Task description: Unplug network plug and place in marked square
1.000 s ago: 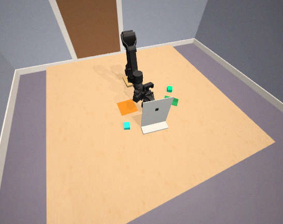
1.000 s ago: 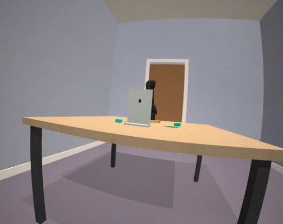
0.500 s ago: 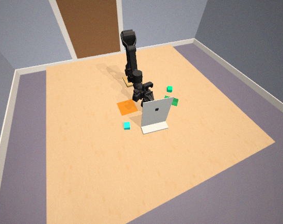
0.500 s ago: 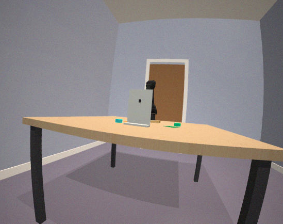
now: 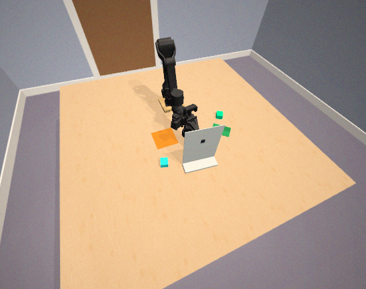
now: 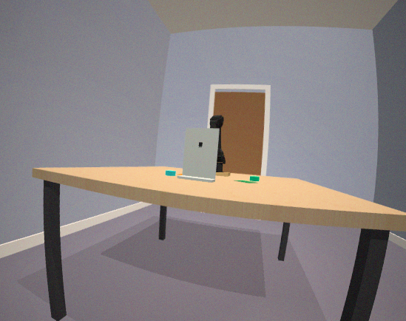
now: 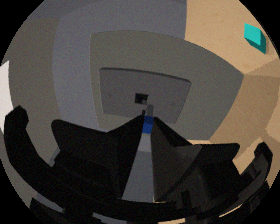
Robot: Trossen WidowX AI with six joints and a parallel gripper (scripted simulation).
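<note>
Now: the orange marked square 130 mm behind my gripper tip, 140 mm to the right of it and 160 mm below it. Round my gripper tip: blue plug (10 mm ahead); then cyan cube (30 mm ahead, 170 mm to the right, 150 mm below); then grey upright panel (50 mm ahead, 50 mm below).
</note>
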